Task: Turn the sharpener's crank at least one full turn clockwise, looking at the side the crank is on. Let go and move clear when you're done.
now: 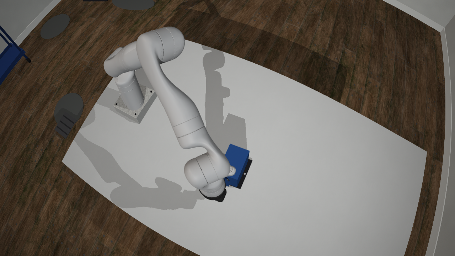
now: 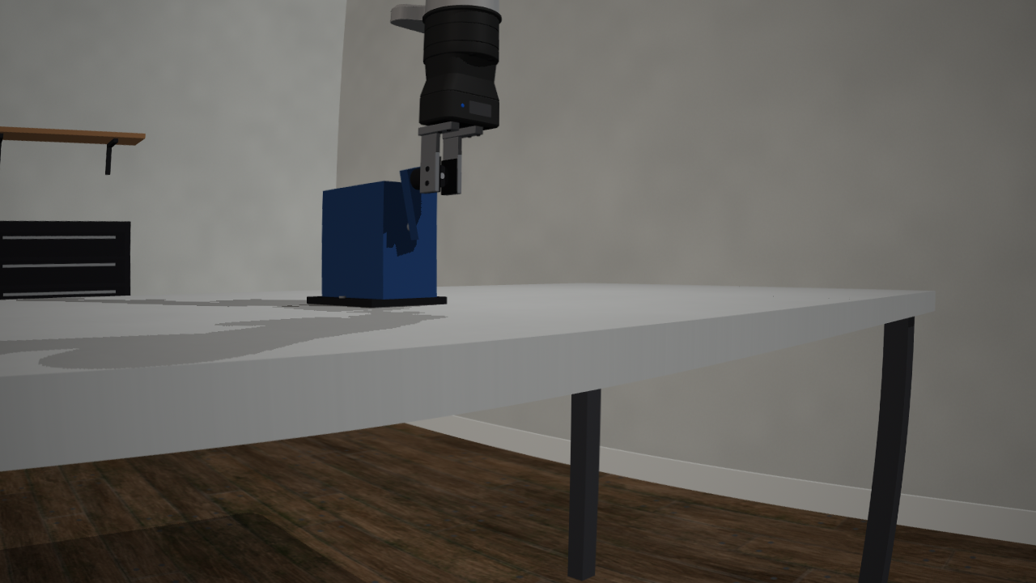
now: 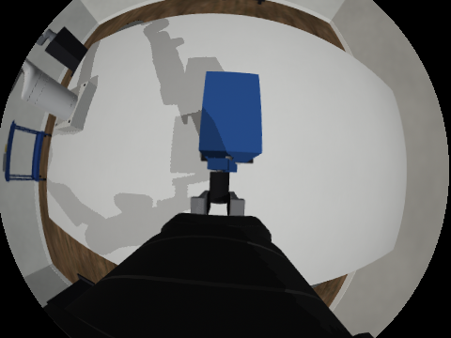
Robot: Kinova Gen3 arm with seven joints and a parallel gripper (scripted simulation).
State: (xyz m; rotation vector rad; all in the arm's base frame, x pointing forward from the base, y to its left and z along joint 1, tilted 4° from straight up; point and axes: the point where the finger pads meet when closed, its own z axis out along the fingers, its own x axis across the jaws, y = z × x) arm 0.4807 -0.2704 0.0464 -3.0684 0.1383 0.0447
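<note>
Now: hand 20 mm to the right of the black handle. Round my hand: crank 20 mm to the left, 10 mm below.
</note>
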